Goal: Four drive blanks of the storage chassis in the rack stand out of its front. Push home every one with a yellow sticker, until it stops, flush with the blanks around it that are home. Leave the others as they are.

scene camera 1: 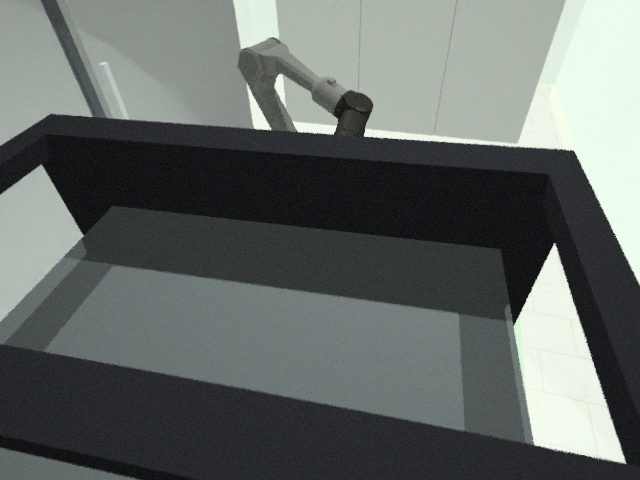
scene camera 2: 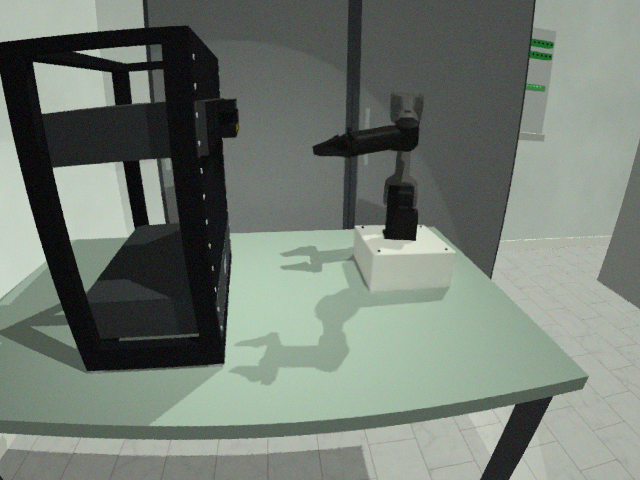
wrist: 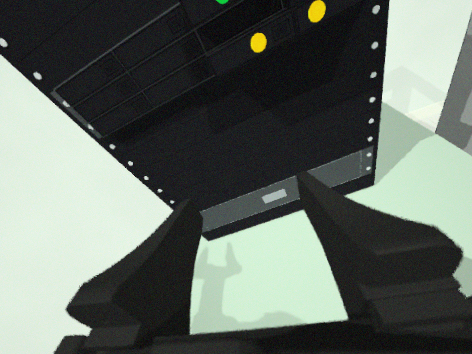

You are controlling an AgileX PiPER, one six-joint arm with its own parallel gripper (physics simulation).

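The storage chassis (scene camera 2: 108,135) (wrist: 135,82) sits high in the black rack (scene camera 2: 181,206) (scene camera 1: 310,147). In scene camera 2, blanks (scene camera 2: 227,117) stand out of its front; a red sticker (scene camera 2: 237,114) and a yellow sticker (scene camera 2: 237,127) show edge-on. In the wrist view, two yellow stickers (wrist: 258,42) (wrist: 316,11) show near the top, on the low part of the chassis front, and part of a green sticker (wrist: 222,1) is cut by the top edge. The remaining blanks' depth is hard to tell. My gripper (scene camera 2: 315,150) (wrist: 245,197) is open and empty, in front of the rack, apart from it and lower than the stickers.
A grey panel with a light label (wrist: 274,196) is at the rack's bottom. The arm stands on a white base block (scene camera 2: 408,268) on the green table (scene camera 2: 403,356). A grey cabinet (scene camera 2: 289,103) stands behind. The rack hides the gripper in scene camera 1.
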